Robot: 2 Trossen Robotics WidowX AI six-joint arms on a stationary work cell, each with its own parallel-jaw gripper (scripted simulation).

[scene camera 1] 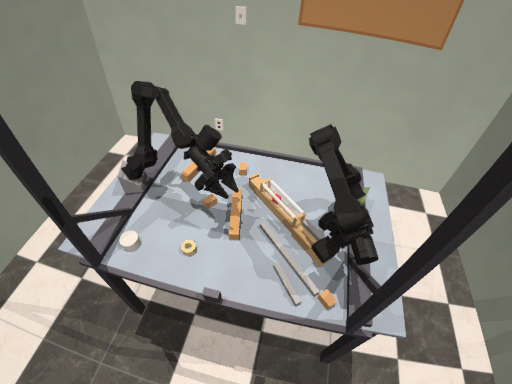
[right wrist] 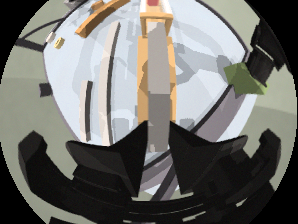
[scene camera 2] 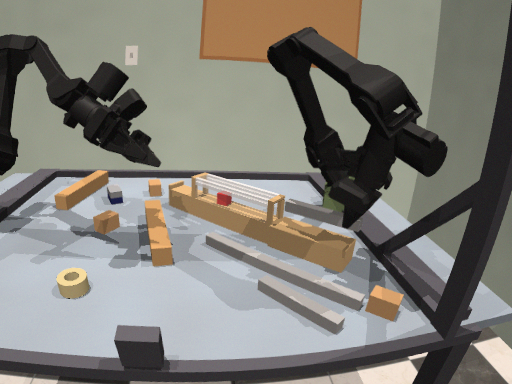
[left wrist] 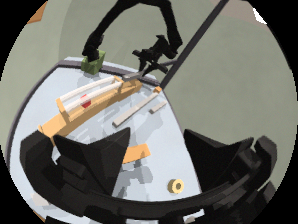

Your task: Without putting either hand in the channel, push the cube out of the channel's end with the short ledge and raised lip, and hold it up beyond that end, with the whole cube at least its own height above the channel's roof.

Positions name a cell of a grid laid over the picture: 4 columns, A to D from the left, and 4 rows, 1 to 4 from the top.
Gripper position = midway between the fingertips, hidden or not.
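My left gripper (scene camera 2: B2) is visible to me in scene camera 2, and the same gripper shows in scene camera 1 (scene camera 1: B3) and in the left wrist view (left wrist: C3). My right gripper (scene camera 2: C3) is there too, and I find that gripper in scene camera 1 (scene camera 1: C3) as well as in the right wrist view (right wrist: C3). Scene camera 2 also gives me a yellow ring (scene camera 2: A3).
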